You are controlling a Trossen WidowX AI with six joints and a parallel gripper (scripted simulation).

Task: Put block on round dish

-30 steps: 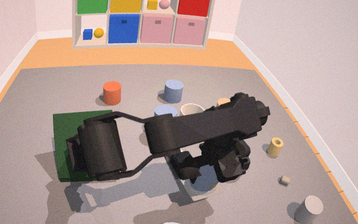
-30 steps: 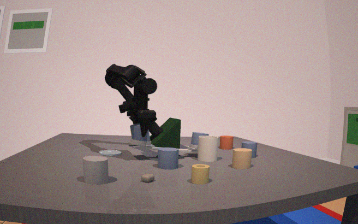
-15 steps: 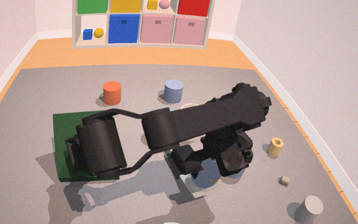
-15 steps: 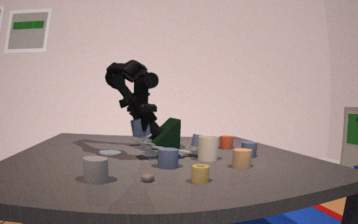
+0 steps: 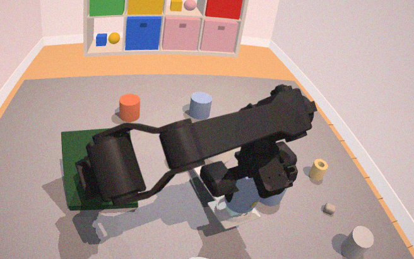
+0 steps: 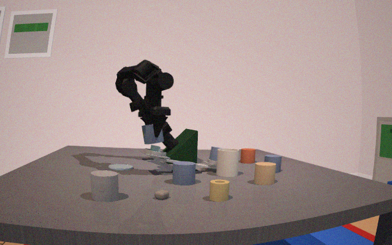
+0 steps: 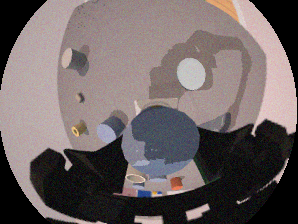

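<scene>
The pale green block lies 1 cm behind my gripper tip, 1 cm to the left of it and 5 cm below it. From my gripper tip the other things lie so: balance beam 4 cm behind, 13 cm to the left, 10 cm below; balance 4 cm behind, 13 cm to the left, 11 cm below; pale round dish 9 cm behind, 13 cm to the right, 13 cm below.
</scene>
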